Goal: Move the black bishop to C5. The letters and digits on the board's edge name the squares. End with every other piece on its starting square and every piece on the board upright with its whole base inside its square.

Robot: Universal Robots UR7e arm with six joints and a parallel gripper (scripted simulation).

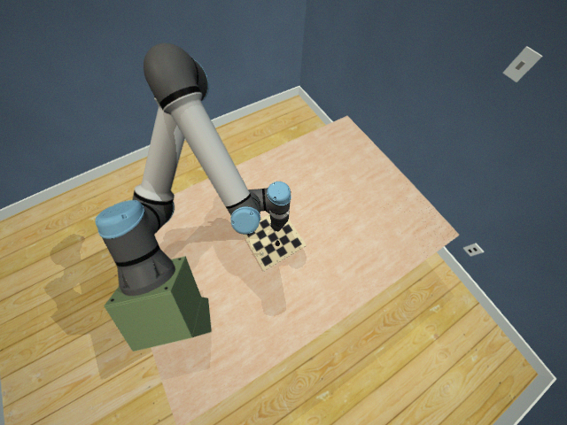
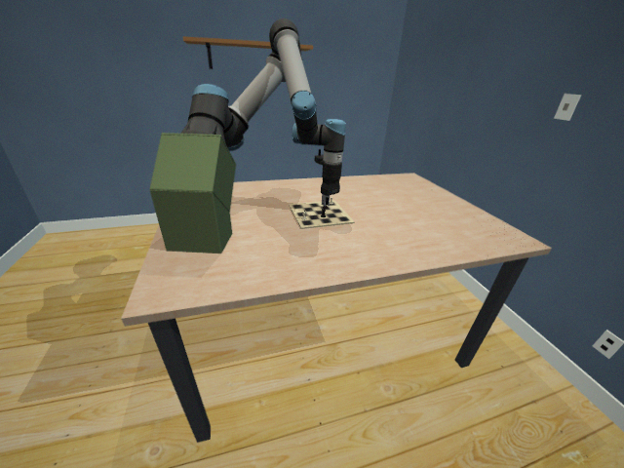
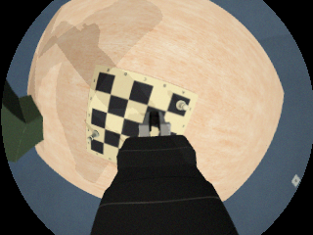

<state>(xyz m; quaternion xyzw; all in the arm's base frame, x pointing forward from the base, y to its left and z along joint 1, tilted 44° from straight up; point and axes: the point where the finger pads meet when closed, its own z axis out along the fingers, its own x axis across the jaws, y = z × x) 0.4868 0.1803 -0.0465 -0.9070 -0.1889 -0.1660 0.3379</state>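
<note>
Right now the chessboard is 30 mm behind my hand, 50 mm to the right of it and 30 mm below it.
</note>
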